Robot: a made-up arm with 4 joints. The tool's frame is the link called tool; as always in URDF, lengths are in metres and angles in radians.
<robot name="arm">
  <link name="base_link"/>
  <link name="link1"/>
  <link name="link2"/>
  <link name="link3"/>
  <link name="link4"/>
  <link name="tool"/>
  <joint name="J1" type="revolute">
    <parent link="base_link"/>
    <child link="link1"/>
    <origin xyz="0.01 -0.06 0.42" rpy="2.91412 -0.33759 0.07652"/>
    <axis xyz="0 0 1"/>
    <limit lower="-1.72" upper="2.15" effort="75" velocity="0.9"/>
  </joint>
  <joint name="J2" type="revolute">
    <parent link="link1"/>
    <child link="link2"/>
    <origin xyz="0.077 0.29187 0.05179" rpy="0 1.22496 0"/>
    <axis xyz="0 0 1"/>
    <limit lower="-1.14" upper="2.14" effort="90" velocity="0.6"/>
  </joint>
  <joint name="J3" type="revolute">
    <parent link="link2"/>
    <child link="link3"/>
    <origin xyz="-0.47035 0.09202 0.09" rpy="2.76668 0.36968 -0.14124"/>
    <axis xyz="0 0 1"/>
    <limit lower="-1.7" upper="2.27" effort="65" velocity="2.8"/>
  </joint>
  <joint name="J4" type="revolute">
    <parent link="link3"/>
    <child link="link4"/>
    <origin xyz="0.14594 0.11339 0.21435" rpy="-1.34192 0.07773 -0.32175"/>
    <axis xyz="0 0 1"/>
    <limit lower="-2.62" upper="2.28" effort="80" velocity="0.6"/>
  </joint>
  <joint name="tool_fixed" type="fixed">
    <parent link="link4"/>
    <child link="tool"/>
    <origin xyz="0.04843 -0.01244 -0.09" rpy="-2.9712 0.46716 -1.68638"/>
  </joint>
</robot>
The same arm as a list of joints. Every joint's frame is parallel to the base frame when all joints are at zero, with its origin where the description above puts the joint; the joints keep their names.
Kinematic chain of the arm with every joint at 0, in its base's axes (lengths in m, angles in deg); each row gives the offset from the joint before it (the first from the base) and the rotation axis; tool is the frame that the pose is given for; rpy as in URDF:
J1: xyz 0.0100 -0.0600 0.4200 axis 0.339012 -0.200207 -0.919232
J2: xyz 0.0900 -0.2900 0.0400 axis +x
J3: xyz 0.0900 -0.1900 -0.4400 axis -0.867677 0.226194 -0.442688
J4: xyz -0.2000 0.2000 0.0100 axis +y
tool: xyz -0.0300 -0.0900 0.0400 rpy -66.18 25.72 -150.01
Joint limits (deg, base to tool): -98.55..123.19 -65.32..122.61 -97.40..130.06 -150.11..130.63

